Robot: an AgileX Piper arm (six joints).
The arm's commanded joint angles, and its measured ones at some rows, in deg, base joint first. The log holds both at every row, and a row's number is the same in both.
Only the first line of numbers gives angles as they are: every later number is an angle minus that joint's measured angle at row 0.
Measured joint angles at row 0: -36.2, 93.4, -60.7, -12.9, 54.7, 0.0
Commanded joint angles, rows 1 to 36: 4.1, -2.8, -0.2, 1.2, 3.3, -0.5; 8.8, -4.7, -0.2, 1.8, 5.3, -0.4; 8.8, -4.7, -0.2, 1.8, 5.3, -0.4; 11.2, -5.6, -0.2, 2.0, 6.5, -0.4; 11.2, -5.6, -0.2, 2.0, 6.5, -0.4; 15.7, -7.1, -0.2, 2.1, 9.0, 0.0; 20.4, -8.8, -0.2, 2.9, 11.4, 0.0; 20.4, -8.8, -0.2, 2.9, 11.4, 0.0; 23.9, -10.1, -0.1, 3.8, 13.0, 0.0; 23.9, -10.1, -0.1, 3.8, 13.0, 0.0; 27.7, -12.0, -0.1, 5.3, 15.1, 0.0; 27.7, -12.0, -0.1, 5.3, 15.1, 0.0; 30.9, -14.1, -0.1, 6.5, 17.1, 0.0; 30.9, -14.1, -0.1, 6.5, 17.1, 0.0; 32.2, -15.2, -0.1, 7.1, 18.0, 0.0; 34.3, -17.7, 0.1, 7.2, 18.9, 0.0; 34.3, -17.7, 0.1, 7.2, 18.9, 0.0; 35.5, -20.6, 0.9, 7.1, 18.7, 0.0; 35.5, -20.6, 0.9, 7.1, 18.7, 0.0; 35.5, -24.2, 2.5, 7.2, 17.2, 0.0; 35.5, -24.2, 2.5, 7.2, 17.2, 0.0; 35.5, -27.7, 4.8, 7.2, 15.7, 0.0; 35.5, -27.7, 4.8, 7.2, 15.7, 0.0; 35.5, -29.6, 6.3, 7.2, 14.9, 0.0; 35.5, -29.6, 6.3, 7.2, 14.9, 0.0; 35.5, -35.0, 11.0, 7.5, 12.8, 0.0; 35.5, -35.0, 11.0, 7.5, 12.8, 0.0; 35.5, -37.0, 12.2, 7.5, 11.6, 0.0; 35.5, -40.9, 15.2, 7.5, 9.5, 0.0; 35.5, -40.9, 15.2, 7.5, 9.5, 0.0; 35.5, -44.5, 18.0, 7.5, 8.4, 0.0; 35.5, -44.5, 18.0, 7.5, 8.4, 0.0; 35.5, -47.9, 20.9, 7.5, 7.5, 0.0; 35.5, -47.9, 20.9, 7.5, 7.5, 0.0; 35.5, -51.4, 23.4, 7.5, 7.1, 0.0; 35.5, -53.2, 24.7, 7.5, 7.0, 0.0
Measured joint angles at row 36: 35.3, -48.8, 21.6, 7.7, 8.2, 0.0
